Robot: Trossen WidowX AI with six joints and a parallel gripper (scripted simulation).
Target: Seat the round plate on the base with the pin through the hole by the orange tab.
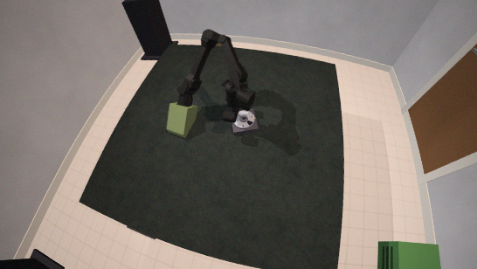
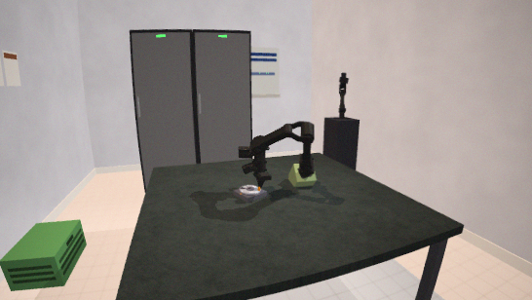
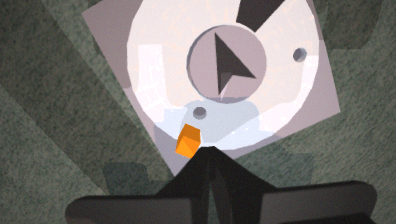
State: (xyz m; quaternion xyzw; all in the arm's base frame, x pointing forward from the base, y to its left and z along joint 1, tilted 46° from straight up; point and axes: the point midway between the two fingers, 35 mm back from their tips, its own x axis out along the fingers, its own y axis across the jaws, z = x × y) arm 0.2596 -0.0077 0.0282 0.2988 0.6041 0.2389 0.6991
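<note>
My gripper is now 100 mm short of the orange bit, 10 mm to the right of it and 50 mm above it. The rest, counted from my hand: raised hub: 50 mm ahead, 10 mm to the right, 40 mm below; plate: 50 mm ahead, 10 mm to the right, 40 mm below; grey square base: 50 mm ahead, 10 mm to the right, 60 mm below.
</note>
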